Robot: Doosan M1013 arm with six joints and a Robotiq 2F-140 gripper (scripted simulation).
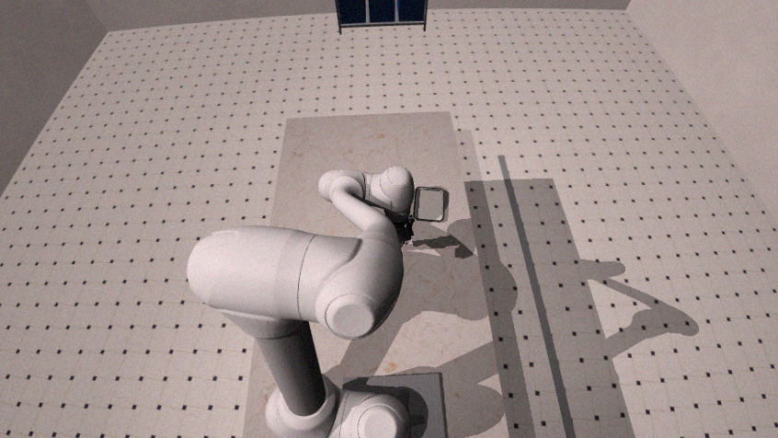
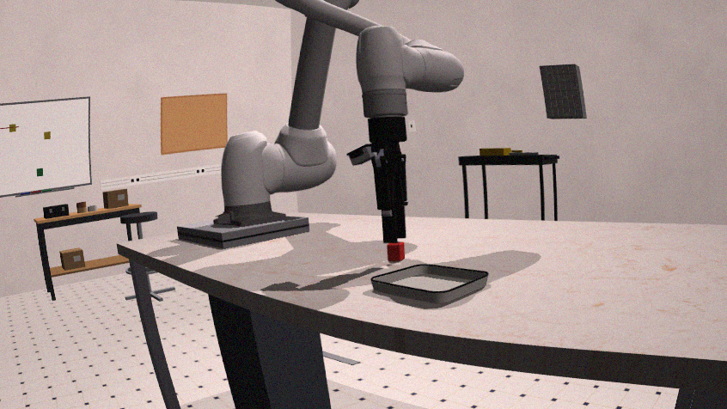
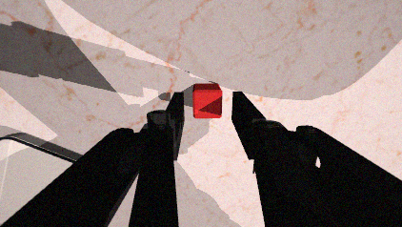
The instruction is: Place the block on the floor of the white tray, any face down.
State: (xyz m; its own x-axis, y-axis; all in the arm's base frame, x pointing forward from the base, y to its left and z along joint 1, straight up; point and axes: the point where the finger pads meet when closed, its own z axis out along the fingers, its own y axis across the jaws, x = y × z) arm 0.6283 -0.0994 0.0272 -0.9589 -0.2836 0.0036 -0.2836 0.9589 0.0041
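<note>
Right now the red block is 5 cm below my hand. The rest, counted from my hand: white tray 19 cm ahead, 16 cm to the right, 6 cm below.
</note>
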